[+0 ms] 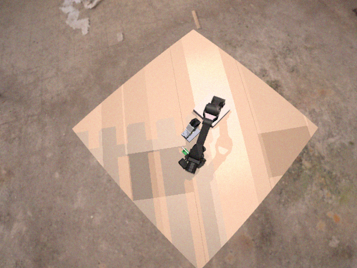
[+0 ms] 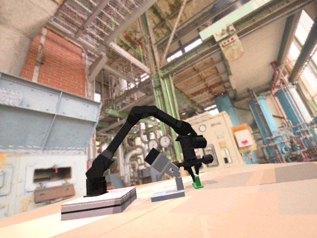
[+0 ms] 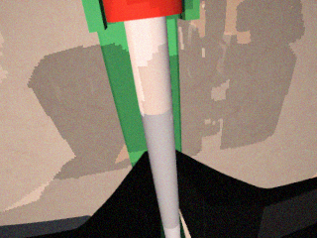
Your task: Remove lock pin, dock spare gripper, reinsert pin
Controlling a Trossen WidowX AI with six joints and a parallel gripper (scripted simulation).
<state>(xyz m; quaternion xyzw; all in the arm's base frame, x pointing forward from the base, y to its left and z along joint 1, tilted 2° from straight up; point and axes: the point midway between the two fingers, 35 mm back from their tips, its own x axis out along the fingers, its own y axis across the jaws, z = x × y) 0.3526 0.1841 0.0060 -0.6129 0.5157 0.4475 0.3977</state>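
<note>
Right now the green upright bracket is 1 cm to the left of my gripper tip and 1 cm above it. The rest, counted from my gripper tip: spare gripper (13 cm to the right, 10 cm behind, 10 cm above); mount socket (12 cm to the right, 8 cm behind, 4 cm above).
</note>
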